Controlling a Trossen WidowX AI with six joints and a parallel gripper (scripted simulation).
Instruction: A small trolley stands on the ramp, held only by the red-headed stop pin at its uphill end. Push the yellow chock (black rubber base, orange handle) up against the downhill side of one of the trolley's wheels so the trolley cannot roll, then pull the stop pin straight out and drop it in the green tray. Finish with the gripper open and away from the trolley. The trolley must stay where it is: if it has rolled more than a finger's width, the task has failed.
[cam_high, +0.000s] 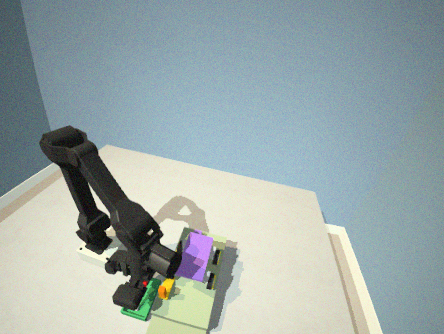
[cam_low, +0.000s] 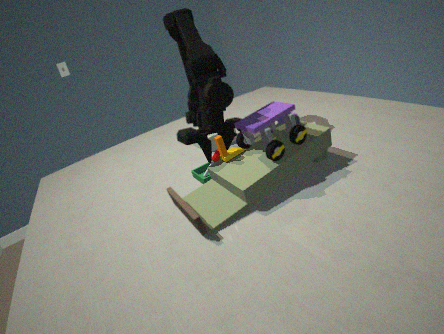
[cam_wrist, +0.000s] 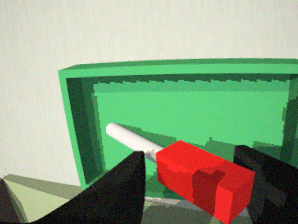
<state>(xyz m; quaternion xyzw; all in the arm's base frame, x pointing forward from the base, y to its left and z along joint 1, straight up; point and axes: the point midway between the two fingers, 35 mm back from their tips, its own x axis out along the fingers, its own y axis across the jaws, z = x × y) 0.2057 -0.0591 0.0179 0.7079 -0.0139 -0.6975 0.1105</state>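
Now: gripper tip 1 cm to the left of the red-headed stop pin. Also, from my gripper tip: trolley (11 cm ahead, 11 cm to the left, 8 cm above); pale green ramp (11 cm ahead, 10 cm to the left, 1 cm above); yellow chock (7 cm ahead, 2 cm to the left, 5 cm above).
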